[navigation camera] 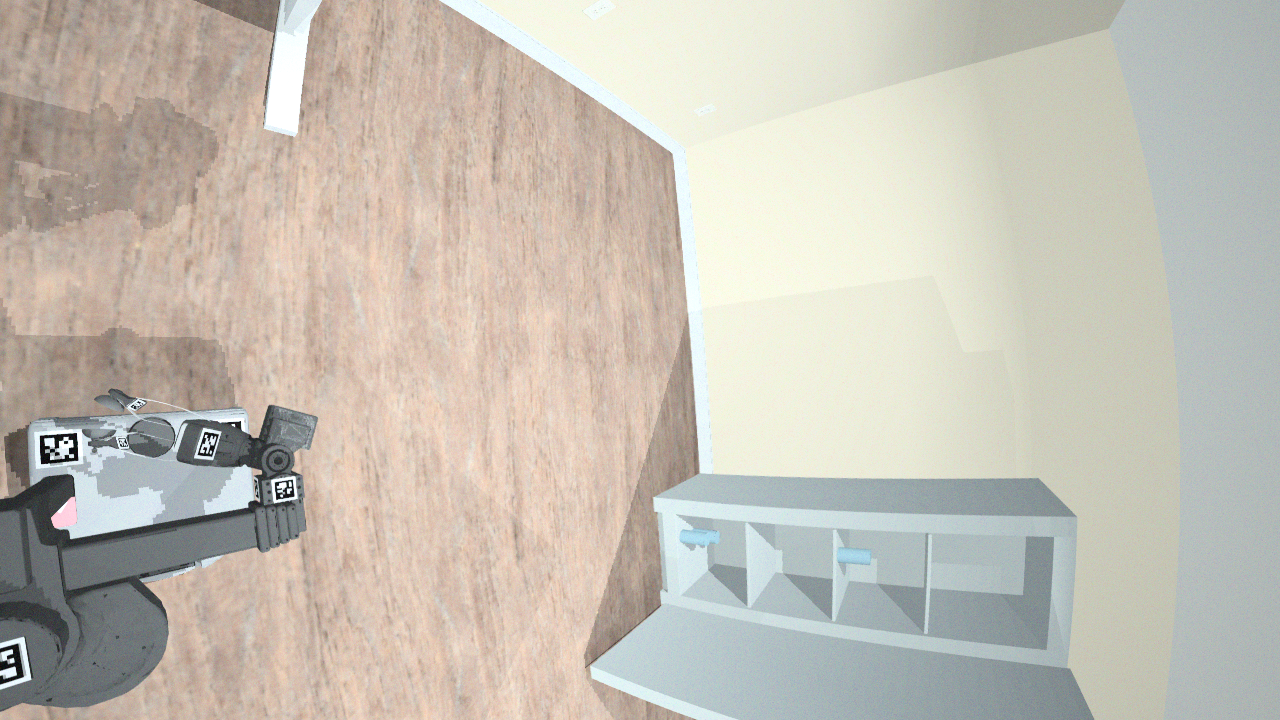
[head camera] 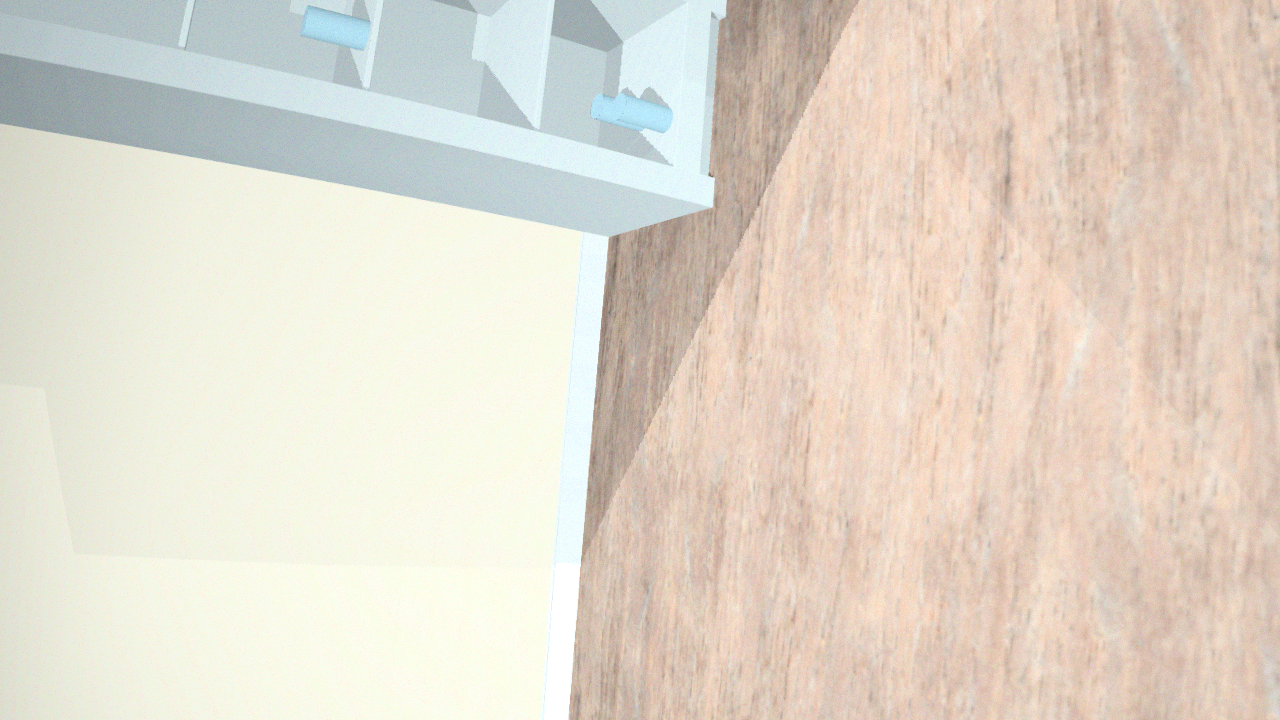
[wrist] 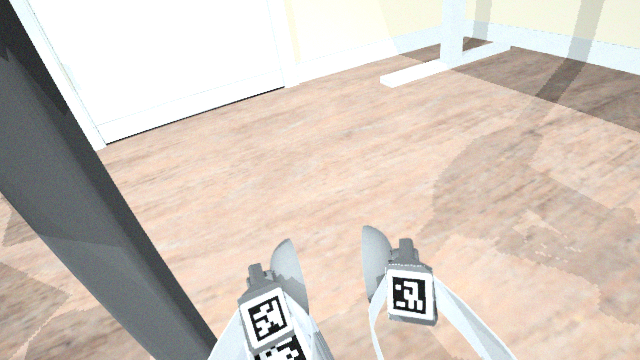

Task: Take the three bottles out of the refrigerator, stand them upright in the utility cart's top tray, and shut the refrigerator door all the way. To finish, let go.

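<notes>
The refrigerator [head camera: 384, 107] [navigation camera: 859, 501] stands against the wall, in sideways pictures. Its door [navigation camera: 832, 667] is swung wide open. Two light-blue bottles, overlapping in the pictures, stand upright in the lowest compartment: the front bottle [head camera: 650, 115] [navigation camera: 691, 537] and the bottle partly overlapped by it [head camera: 606, 108] [navigation camera: 713, 537]; which is nearer is hard to tell. A third blue bottle [head camera: 335, 26] [navigation camera: 853, 556] stands upright on a higher shelf. My gripper [navigation camera: 105, 416] [wrist: 331, 257] is open and empty, over my base and well away from the refrigerator. The utility cart does not show.
My arm [navigation camera: 161, 548] [wrist: 100, 210] is drawn in over the base. A white table leg with its foot [navigation camera: 286, 85] [wrist: 415, 73] stands on the wooden floor. A white room door [wrist: 165, 55] shows beyond the gripper. Cream walls with white baseboards border the floor.
</notes>
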